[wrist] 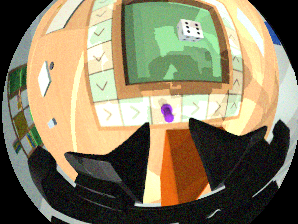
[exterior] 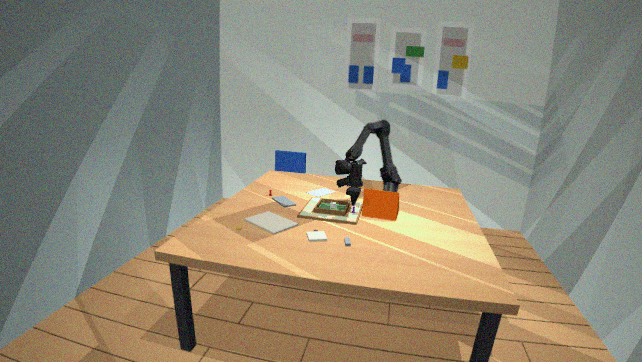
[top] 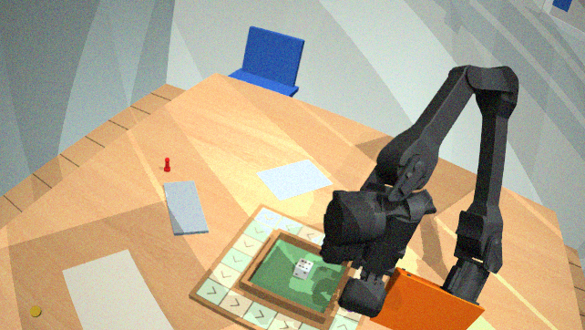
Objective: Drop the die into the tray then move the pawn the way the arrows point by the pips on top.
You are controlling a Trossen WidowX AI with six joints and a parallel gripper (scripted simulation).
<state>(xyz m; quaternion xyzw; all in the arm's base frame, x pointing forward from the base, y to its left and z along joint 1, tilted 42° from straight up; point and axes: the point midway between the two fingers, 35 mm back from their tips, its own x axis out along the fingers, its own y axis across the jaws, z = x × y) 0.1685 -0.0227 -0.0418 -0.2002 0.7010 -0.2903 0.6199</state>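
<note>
My gripper tip is now 30 mm above the purple pawn. The rest, counted from my gripper tip: white pad (140 mm ahead, 290 mm to the left, 50 mm below); then white die (100 mm ahead, 50 mm to the right, 30 mm below); then green dice tray (110 mm ahead, 40 mm to the right, 50 mm below).
</note>
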